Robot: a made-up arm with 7 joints. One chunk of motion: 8 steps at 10 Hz.
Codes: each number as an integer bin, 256 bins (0 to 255) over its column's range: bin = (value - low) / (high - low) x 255, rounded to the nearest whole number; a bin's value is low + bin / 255 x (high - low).
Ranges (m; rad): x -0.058..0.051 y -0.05..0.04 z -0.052..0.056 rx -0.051..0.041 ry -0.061..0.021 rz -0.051..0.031
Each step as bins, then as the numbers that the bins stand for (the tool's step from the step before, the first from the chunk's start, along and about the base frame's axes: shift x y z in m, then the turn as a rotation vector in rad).
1 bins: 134 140 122 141 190 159
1 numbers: -0.00072 -0.00059 -0.00033 -0.00013 0.00010 0.00013
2 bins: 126 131 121 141 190 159
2 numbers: -0.00414 -0.00376 -0.00075 -0.00013 0.00010 0.00013
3 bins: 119 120 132 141 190 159
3 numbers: -0.00713 -0.00765 0.00391 -0.00013 0.00010 0.00013
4 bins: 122 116 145 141 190 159
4 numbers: -0.00585 -0.00906 0.00941 -0.00013 0.00010 0.00013
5 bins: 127 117 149 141 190 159
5 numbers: -0.00371 -0.00871 0.01111 -0.00013 0.00010 0.00013
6 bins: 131 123 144 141 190 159
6 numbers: -0.00200 -0.00659 0.00899 -0.00013 0.00010 0.00013
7 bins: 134 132 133 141 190 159
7 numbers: -0.00072 -0.00341 0.00433 -0.00013 0.00010 0.00013
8 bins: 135 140 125 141 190 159
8 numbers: -0.00029 -0.00059 0.00094 -0.00013 0.00010 0.00013
